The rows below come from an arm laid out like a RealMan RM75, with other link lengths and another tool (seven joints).
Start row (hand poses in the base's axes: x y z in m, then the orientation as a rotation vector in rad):
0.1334, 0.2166, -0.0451, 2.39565, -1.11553, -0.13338
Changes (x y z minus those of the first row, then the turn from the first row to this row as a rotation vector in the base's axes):
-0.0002, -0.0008, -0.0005, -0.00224, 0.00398, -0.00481
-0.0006, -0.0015, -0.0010, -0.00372, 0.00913, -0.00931
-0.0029, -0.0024, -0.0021, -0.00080, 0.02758, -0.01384
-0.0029, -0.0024, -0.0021, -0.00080, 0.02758, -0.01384
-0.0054, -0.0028, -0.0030, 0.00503, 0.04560, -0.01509
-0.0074, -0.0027, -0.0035, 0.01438, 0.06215, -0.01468
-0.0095, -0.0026, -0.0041, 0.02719, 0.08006, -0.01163
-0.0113, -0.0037, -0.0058, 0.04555, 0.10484, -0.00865
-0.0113, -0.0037, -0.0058, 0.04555, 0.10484, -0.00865
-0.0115, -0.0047, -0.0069, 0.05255, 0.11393, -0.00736
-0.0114, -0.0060, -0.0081, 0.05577, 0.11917, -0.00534
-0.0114, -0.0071, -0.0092, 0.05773, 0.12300, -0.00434
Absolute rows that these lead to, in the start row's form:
0.1332, 0.2158, -0.0456, 2.38986, -1.11913, -0.13839
0.1328, 0.2151, -0.0461, 2.38451, -1.12195, -0.14511
0.1305, 0.2142, -0.0472, 2.37861, -1.11954, -0.17009
0.1305, 0.2142, -0.0472, 2.37861, -1.11954, -0.17009
0.1280, 0.2138, -0.0481, 2.37696, -1.11383, -0.19514
0.1260, 0.2139, -0.0486, 2.37957, -1.10737, -0.22000
0.1239, 0.2140, -0.0492, 2.38590, -1.09761, -0.24768
0.1221, 0.2129, -0.0509, 2.39413, -1.08548, -0.28684
0.1221, 0.2129, -0.0509, 2.39413, -1.08548, -0.28684
0.1219, 0.2119, -0.0520, 2.39736, -1.08078, -0.30132
0.1220, 0.2106, -0.0532, 2.39917, -1.07637, -0.30873
0.1220, 0.2095, -0.0543, 2.39990, -1.07365, -0.31406

